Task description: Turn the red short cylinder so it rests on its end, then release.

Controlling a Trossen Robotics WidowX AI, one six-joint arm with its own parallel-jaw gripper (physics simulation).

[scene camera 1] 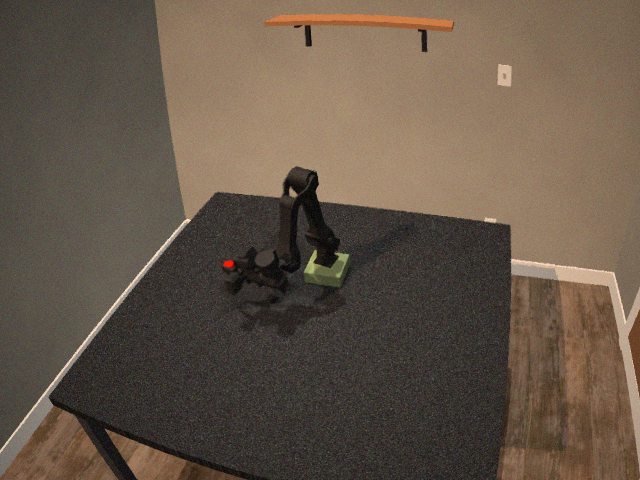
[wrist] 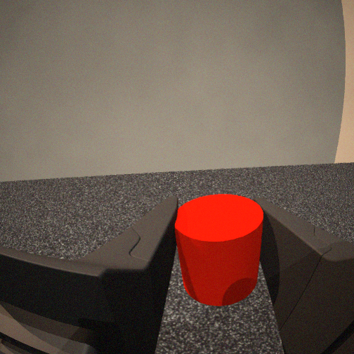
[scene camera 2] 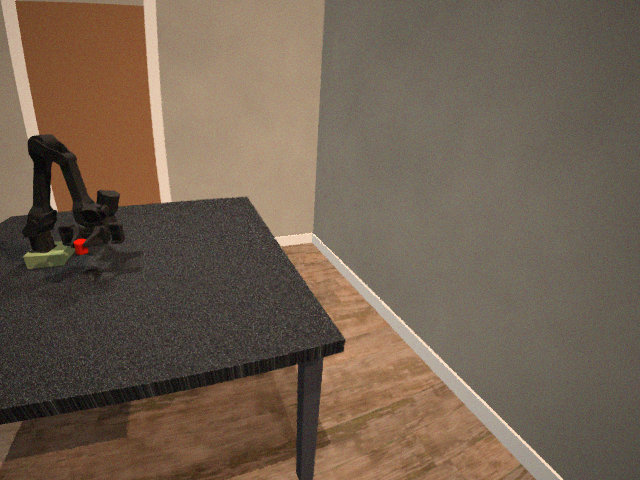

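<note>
The red short cylinder (scene camera 1: 228,264) (scene camera 2: 81,246) (wrist: 219,265) is between the fingers of my gripper (scene camera 1: 229,267) (scene camera 2: 81,243) (wrist: 215,206). My gripper is shut on it, with one finger on each side of its curved wall. The gripper reaches out roughly level. In the wrist view the cylinder stands near upright, with one flat end facing up and a shadow low on its side. In scene camera 1 the gripper's shadow lies apart from it on the table, so it appears raised. The gap under the cylinder is hard to judge, and its lower end is partly hidden in scene camera 1.
The arm stands on a green base block (scene camera 1: 323,277) (scene camera 2: 45,259), close to the gripper. The dark table (scene camera 1: 361,372) (scene camera 2: 196,289) (wrist: 75,215) has its left edge beyond the gripper in scene camera 1. Walls stand behind the table.
</note>
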